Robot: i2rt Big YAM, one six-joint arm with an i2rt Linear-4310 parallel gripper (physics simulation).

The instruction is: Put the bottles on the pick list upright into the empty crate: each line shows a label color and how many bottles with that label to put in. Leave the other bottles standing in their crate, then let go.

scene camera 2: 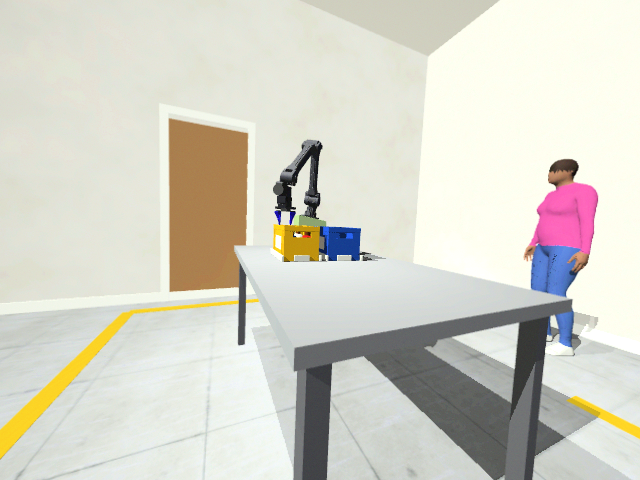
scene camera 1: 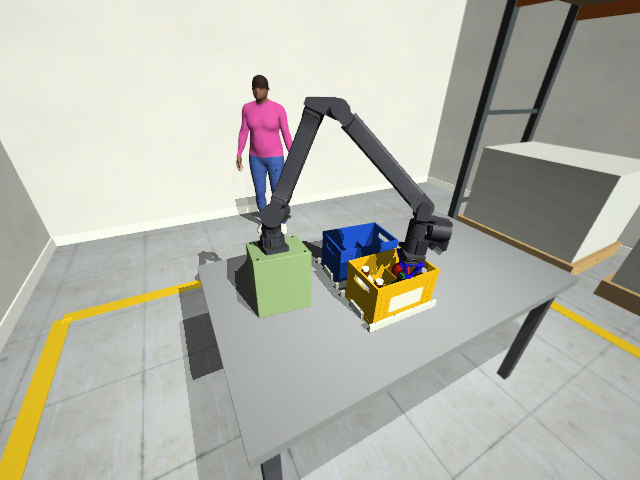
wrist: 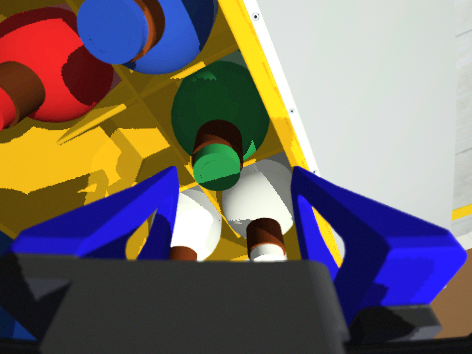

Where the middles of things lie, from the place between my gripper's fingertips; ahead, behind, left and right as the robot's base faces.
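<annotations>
With the green bottle [wrist: 218, 117], my hand is 1 cm to the right of it and 9 cm above it. Going by their middles, of the things named here the green bottle is the nearest to my hand. The red bottle [wrist: 57, 79] is 10 cm to the left of my hand and 8 cm ahead of it, and it sits 9 cm below it.
</annotations>
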